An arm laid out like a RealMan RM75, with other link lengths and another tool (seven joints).
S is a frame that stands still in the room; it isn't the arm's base.
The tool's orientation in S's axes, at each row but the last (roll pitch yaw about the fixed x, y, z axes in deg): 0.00 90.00 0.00; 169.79 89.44 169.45; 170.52 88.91 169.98; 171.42 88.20 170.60; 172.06 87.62 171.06; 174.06 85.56 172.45; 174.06 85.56 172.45; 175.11 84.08 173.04; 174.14 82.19 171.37; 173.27 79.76 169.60
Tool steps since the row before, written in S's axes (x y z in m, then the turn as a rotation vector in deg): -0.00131 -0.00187 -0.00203 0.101 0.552 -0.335; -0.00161 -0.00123 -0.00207 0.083 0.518 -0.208; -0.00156 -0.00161 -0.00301 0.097 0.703 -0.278; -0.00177 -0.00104 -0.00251 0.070 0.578 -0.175; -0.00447 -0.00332 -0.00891 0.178 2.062 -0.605; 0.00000 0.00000 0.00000 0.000 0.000 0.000; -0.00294 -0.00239 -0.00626 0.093 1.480 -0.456; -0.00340 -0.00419 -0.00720 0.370 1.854 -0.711; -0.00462 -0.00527 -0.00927 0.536 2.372 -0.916; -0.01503 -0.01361 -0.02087 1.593 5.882 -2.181
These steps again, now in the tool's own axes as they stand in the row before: 0.00203 -0.00187 -0.00131 0.335 0.552 0.101; 0.00208 -0.00124 -0.00158 0.208 0.518 0.082; 0.00303 -0.00163 -0.00149 0.278 0.703 0.096; 0.00256 -0.00108 -0.00168 0.176 0.578 0.067; 0.00906 -0.00345 -0.00404 0.610 2.061 0.167; 0.00000 0.00000 0.00000 0.000 0.000 0.000; 0.00644 -0.00252 -0.00238 0.463 1.478 0.087; 0.00746 -0.00437 -0.00249 0.692 1.860 0.375; 0.00970 -0.00562 -0.00307 0.884 2.383 0.543; 0.02273 -0.01500 -0.01025 2.056 5.927 1.590
